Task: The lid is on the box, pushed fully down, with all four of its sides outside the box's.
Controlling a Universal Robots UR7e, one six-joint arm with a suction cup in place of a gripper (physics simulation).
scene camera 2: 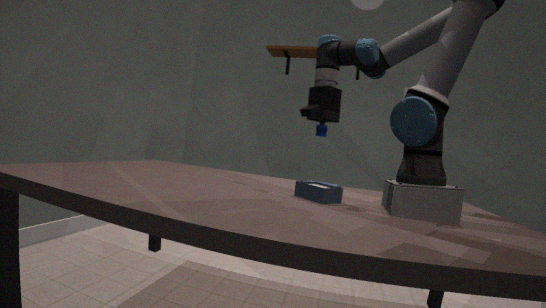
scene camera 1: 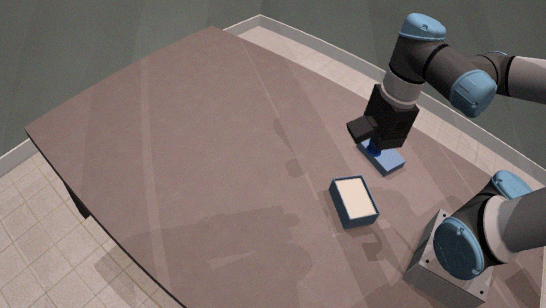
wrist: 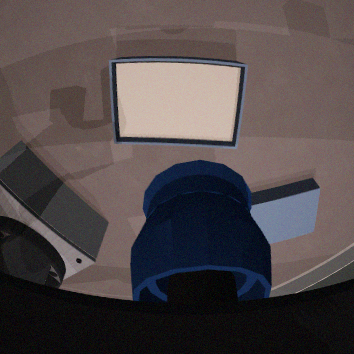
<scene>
blue-grey box: scene camera 2 321, 193; scene camera 1; wrist
same spot on blue-grey box: [wrist: 165, 100] = [scene camera 1: 356, 201]
</scene>
